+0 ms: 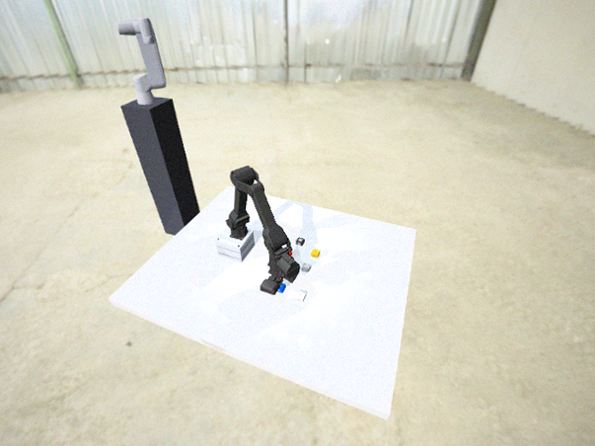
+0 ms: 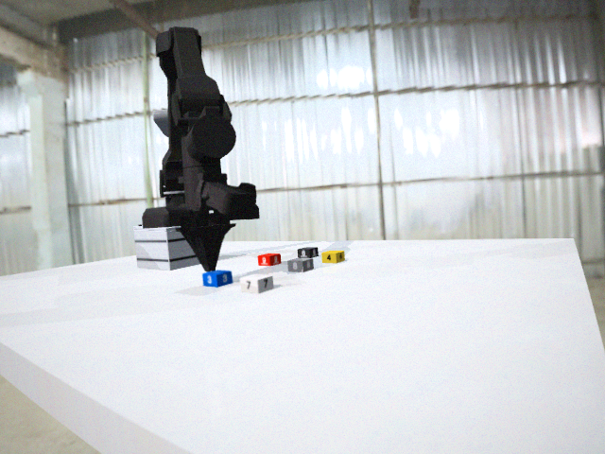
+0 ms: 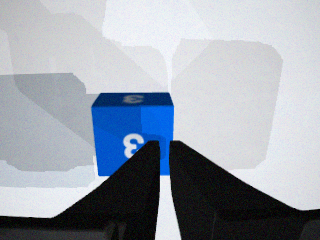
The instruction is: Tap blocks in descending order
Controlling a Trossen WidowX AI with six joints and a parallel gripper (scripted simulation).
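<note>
The blue 3 block is 1 cm to the left of my gripper tip and 1 cm below it. The rest, counted from my gripper tip: red block: 20 cm to the left, 3 cm behind, 1 cm below; grey block marked 8: 15 cm to the left, 7 cm ahead, 1 cm below; white block: 9 cm ahead, 1 cm to the right, 1 cm below.
</note>
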